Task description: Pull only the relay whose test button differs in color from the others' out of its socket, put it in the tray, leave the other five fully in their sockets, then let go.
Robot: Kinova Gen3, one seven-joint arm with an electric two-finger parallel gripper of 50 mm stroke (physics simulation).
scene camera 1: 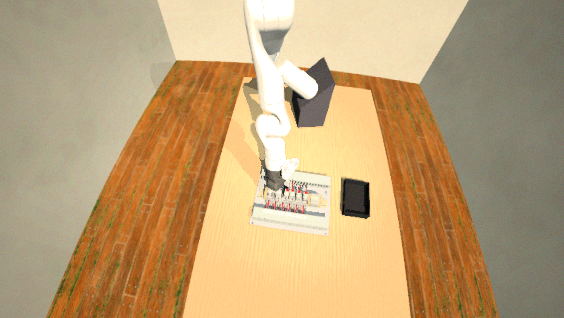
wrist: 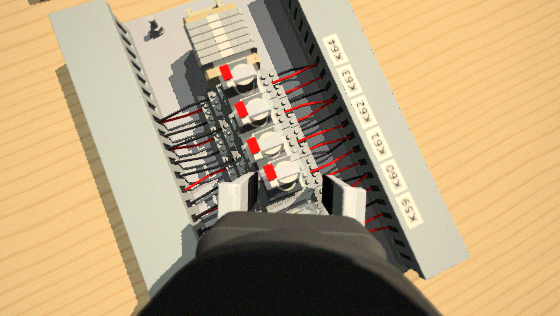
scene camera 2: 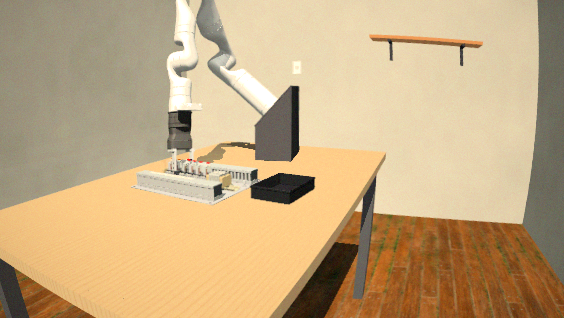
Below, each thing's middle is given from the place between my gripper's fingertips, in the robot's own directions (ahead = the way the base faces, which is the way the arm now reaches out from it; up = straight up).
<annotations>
I see the panel (scene camera 1: 322, 211) 4 cm to the left of my hand and 4 cm below it.
</annotations>
